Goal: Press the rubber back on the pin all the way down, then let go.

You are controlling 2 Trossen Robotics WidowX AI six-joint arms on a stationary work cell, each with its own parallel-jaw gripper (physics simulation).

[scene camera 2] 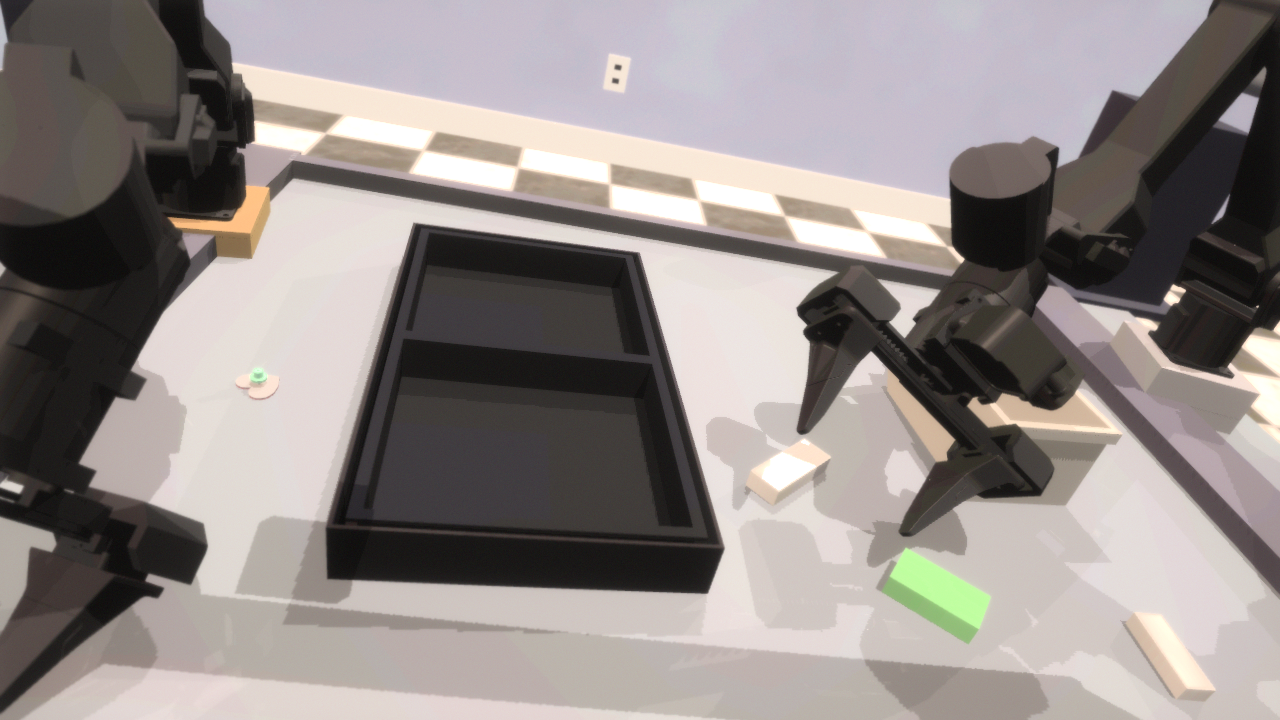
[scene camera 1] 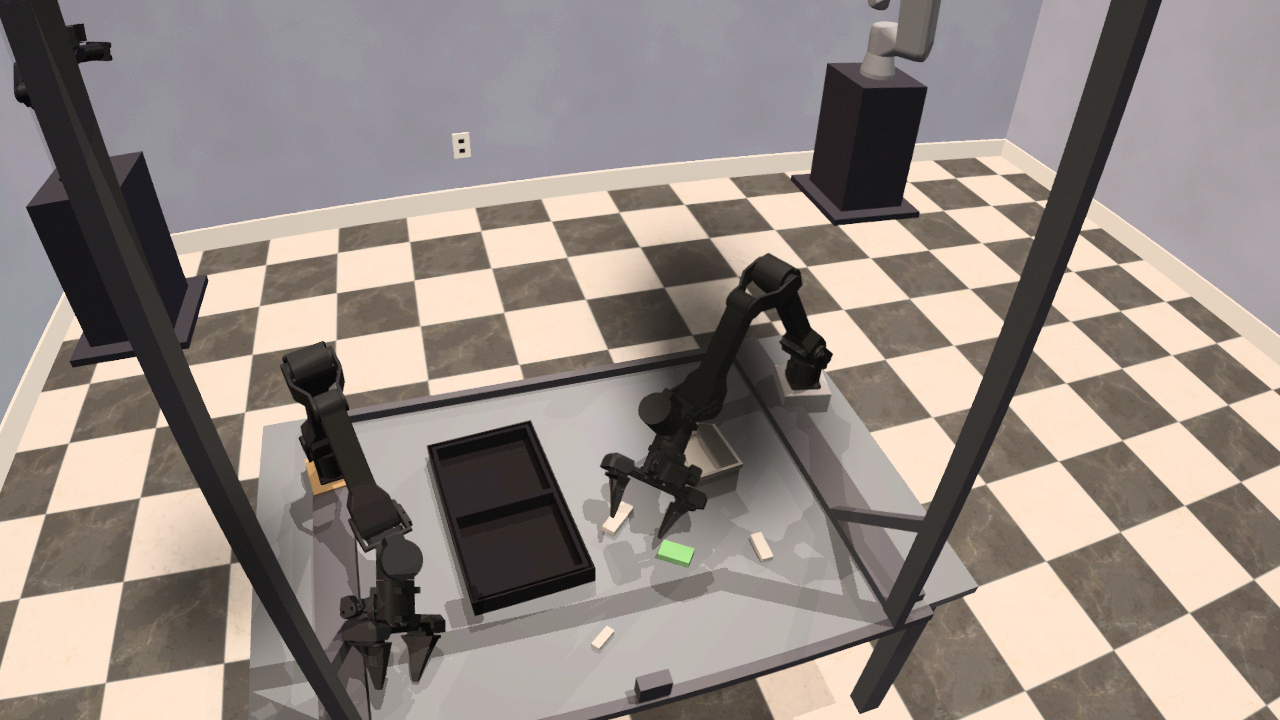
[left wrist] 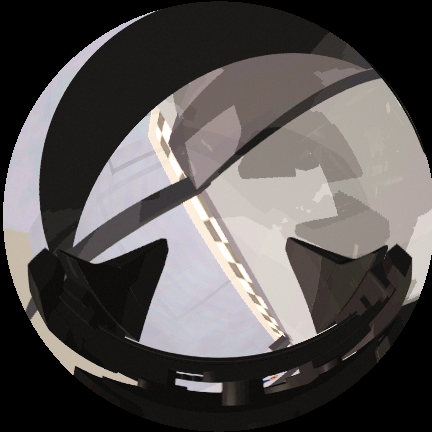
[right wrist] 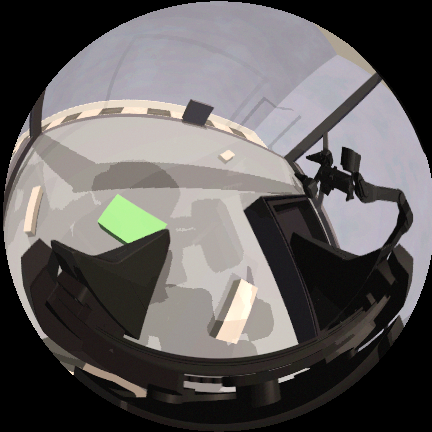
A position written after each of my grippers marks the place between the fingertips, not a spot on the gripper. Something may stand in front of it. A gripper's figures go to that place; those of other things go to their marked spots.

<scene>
My right gripper (scene camera 2: 853,484): 0.49 m from the lens. A black two-compartment tray (scene camera 2: 522,426): 0.54 m from the lens. A tan box (scene camera 2: 1073,436) is 0.63 m from the lens. The marked spots on the tan box and the black two-compartment tray are 0.39 m apart.
</scene>
